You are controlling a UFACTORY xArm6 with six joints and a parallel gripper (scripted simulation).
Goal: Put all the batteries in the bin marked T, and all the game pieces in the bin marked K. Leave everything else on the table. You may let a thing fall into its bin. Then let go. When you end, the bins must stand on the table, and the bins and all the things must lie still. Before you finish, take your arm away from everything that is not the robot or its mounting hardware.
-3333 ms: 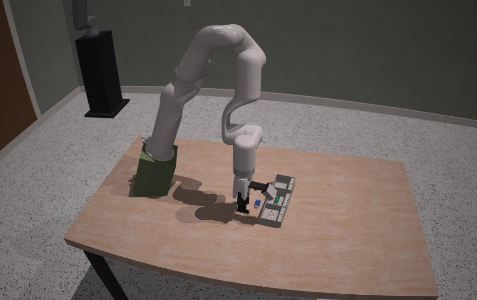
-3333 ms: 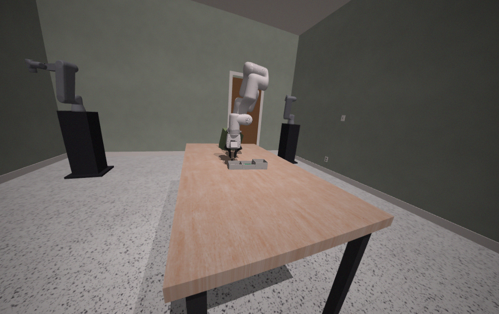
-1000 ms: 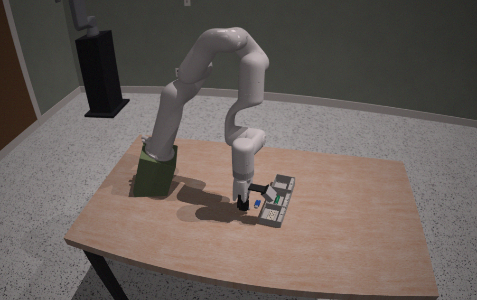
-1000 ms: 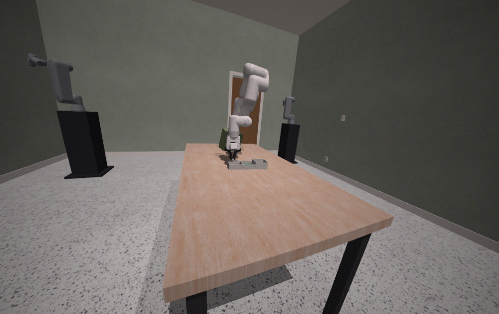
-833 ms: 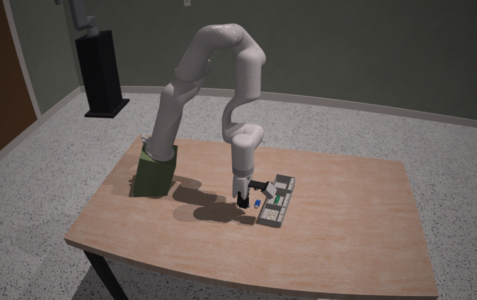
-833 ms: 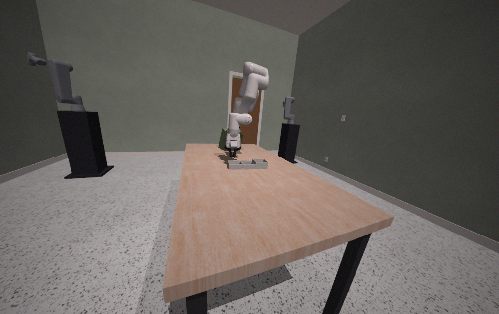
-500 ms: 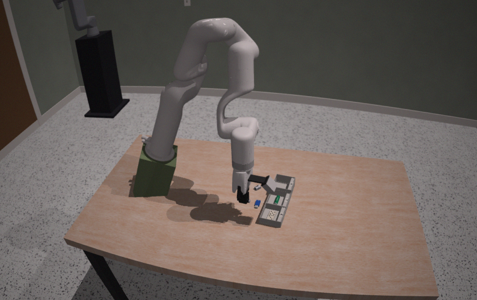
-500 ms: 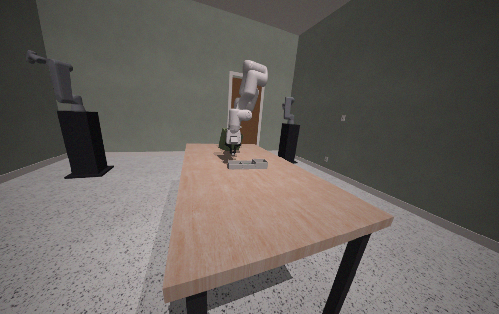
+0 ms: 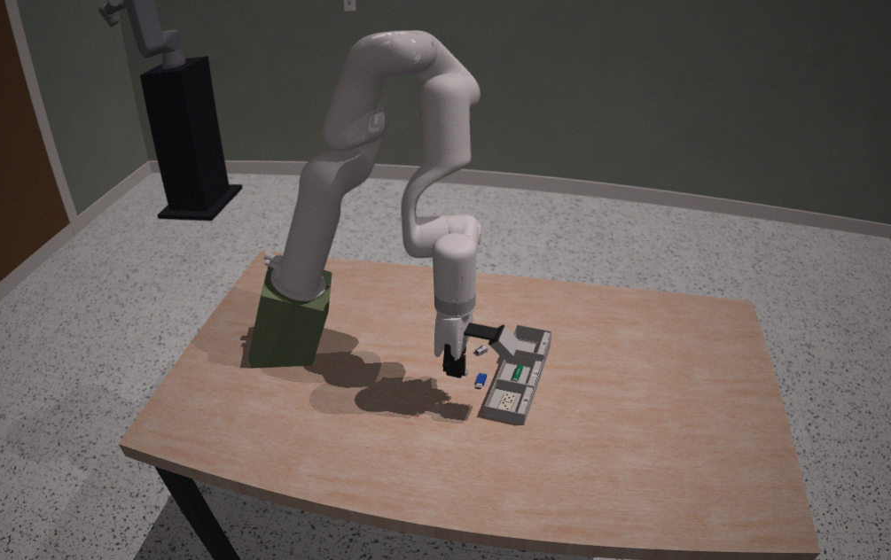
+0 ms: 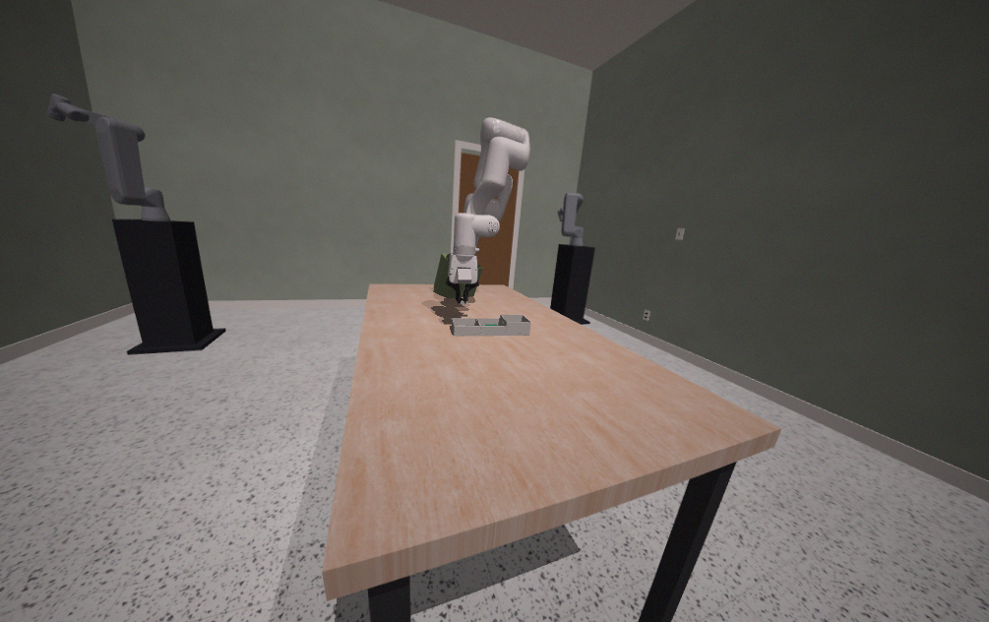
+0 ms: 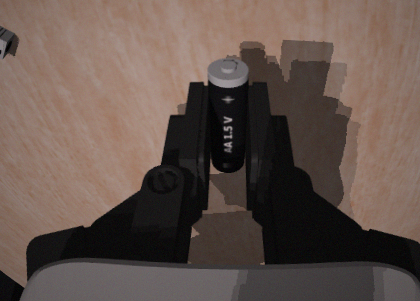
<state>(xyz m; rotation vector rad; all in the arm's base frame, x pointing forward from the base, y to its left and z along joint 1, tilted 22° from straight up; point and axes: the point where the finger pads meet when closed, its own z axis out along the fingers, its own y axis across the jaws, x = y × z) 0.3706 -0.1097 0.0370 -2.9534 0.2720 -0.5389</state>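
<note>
Right now the bin is 130 mm ahead of my hand, 70 mm to the left of it and 70 mm below it. Also, from my hand: black battery 20 mm below; blue item 80 mm below, 50 mm ahead, 40 mm to the left; white domino 110 mm ahead, 80 mm below, 20 mm to the right.
</note>
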